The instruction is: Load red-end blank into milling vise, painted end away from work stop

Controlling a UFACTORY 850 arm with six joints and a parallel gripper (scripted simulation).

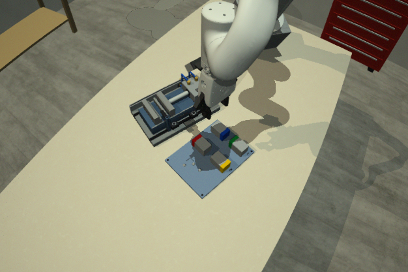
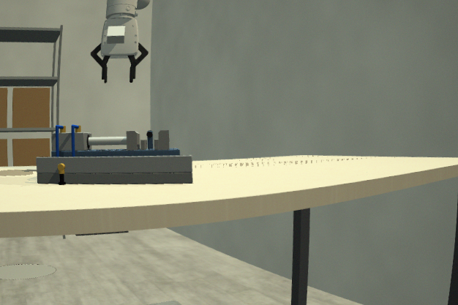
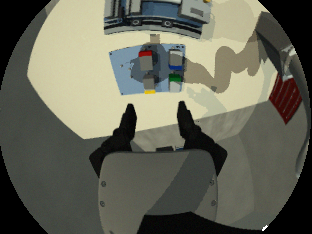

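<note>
Right now my hand is 2 cm short of the red-ended blank, 3 cm to the left of it and 22 cm above it. The rest, counted from my hand: yellow-ended blank 4 cm ahead, 5 cm to the left, 22 cm below; blue-ended blank 7 cm behind, 22 cm below; green-ended blank 4 cm behind, 8 cm to the left, 22 cm below.
</note>
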